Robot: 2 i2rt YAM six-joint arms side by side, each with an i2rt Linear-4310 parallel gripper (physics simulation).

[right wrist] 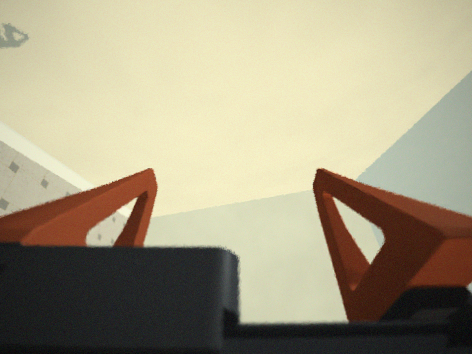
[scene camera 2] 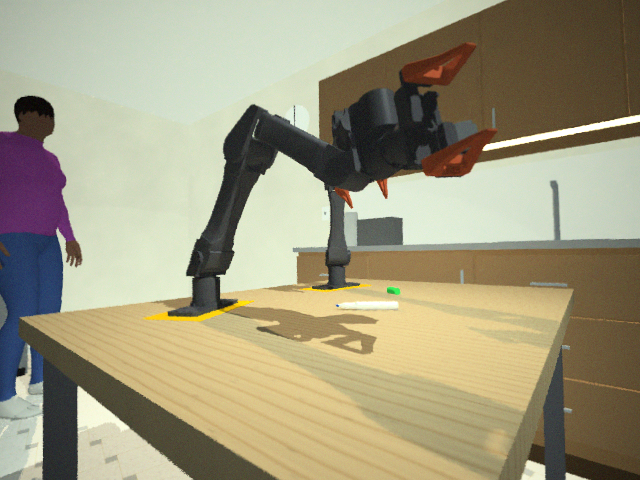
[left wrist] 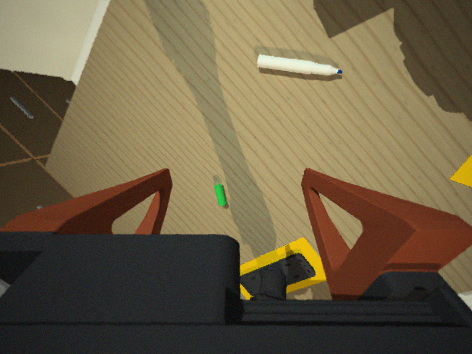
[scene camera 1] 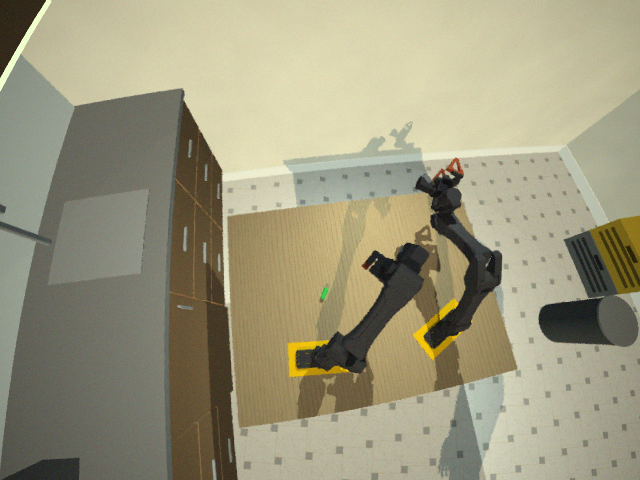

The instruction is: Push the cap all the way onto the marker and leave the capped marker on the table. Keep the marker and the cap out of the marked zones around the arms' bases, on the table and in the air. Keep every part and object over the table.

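Pixels of known places: left gripper, fingertip midpoint: (scene camera 2: 369, 202) (left wrist: 236, 176) (scene camera 1: 377, 268); right gripper, fingertip midpoint: (right wrist: 235, 177) (scene camera 2: 482, 85) (scene camera 1: 449, 164); left arm's base at its link origin: (scene camera 2: 337, 287) (left wrist: 274, 274) (scene camera 1: 320, 357); right arm's base at its link origin: (scene camera 2: 206, 309) (scene camera 1: 443, 328).
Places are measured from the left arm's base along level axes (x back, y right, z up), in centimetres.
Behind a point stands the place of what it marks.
The white marker (scene camera 2: 368, 305) {x -36.9, y 31.7, z 1.1 cm} (left wrist: 295, 65) {x -36.4, y 30.8, z 1.8 cm} lies on the table with its blue tip bare; the left arm hides it in scene camera 1. The small green cap (scene camera 1: 324, 292) {x -26.1, y 3.4, z 1.9 cm} (scene camera 2: 393, 290) {x -26.8, y 4.8, z 1.2 cm} (left wrist: 220, 195) {x -25.9, y 3.9, z 1.8 cm} lies apart from it, on its side. My left gripper (scene camera 1: 366, 265) {x -30.2, y 21.1, z 25.7 cm} (scene camera 2: 368, 202) {x -30.2, y 21.1, z 25.7 cm} (left wrist: 236, 176) {x -30.2, y 21.1, z 25.7 cm} is open and empty, high above the table; in its wrist view the cap shows between the fingers, far below them. My right gripper (scene camera 1: 447, 167) {x -69.6, y 56.0, z 30.0 cm} (scene camera 2: 484, 87) {x -69.6, y 56.0, z 30.0 cm} (right wrist: 235, 177) {x -69.6, y 56.0, z 30.0 cm} is open and empty, raised high and pointing away from the marker and cap.
Yellow marked zones surround the left arm's base (scene camera 1: 292, 359) {x 0.0, y -11.5, z 0.1 cm} (scene camera 2: 365, 285) {x -5.2, y -10.4, z 0.1 cm} (left wrist: 303, 244) {x -4.8, y 11.8, z 0.1 cm} and the right arm's base (scene camera 1: 433, 353) {x 3.0, y 47.7, z 0.1 cm} (scene camera 2: 247, 303) {x -6.8, y 43.1, z -0.1 cm}. The wooden table (scene camera 1: 273, 248) {x -47.7, y -18.3, z 0.0 cm} (scene camera 2: 439, 413) {x -68.7, y 66.1, z 0.0 cm} has a cabinet row (scene camera 1: 193, 351) beyond its left edge in scene camera 1. A person (scene camera 2: 31, 186) stands behind the table.
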